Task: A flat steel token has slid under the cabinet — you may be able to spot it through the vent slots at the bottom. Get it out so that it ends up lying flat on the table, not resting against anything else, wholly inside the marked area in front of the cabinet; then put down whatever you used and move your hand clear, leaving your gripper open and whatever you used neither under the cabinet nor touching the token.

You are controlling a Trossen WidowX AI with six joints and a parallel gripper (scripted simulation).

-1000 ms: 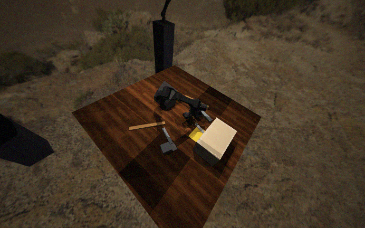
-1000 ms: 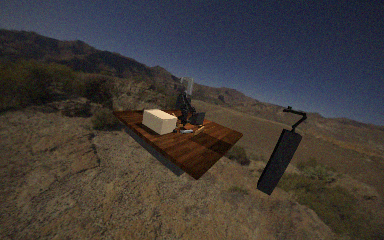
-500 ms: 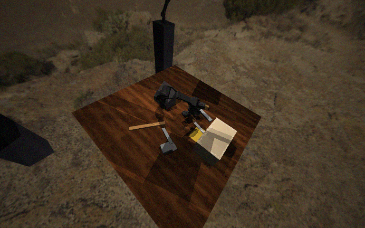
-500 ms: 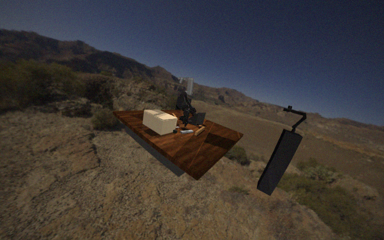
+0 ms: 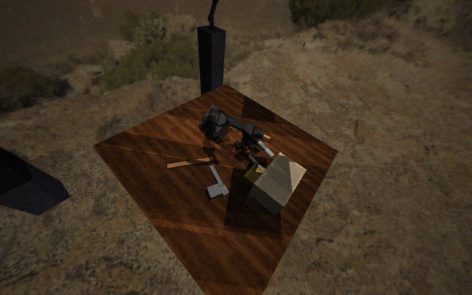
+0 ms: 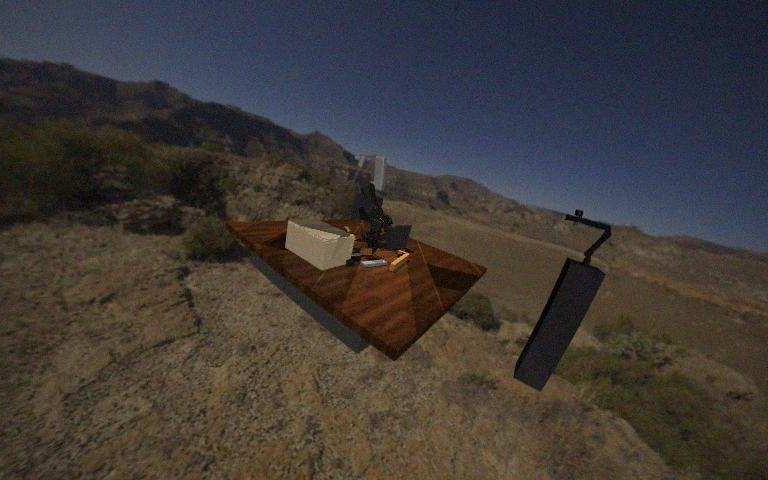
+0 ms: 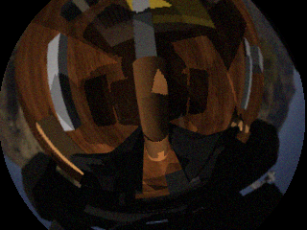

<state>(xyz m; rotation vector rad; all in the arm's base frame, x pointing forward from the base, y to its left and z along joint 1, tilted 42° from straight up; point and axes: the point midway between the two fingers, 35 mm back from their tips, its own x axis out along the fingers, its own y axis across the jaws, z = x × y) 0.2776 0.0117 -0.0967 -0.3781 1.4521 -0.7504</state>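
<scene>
Right now the grey bar is 12 cm to the left of my gripper tip and 12 cm ahead of it. Also, from my gripper tip: steel token (32 cm ahead, 11 cm to the right); wooden stick (35 cm to the right, 18 cm behind); grey scraper (32 cm to the right, 6 cm ahead).
</scene>
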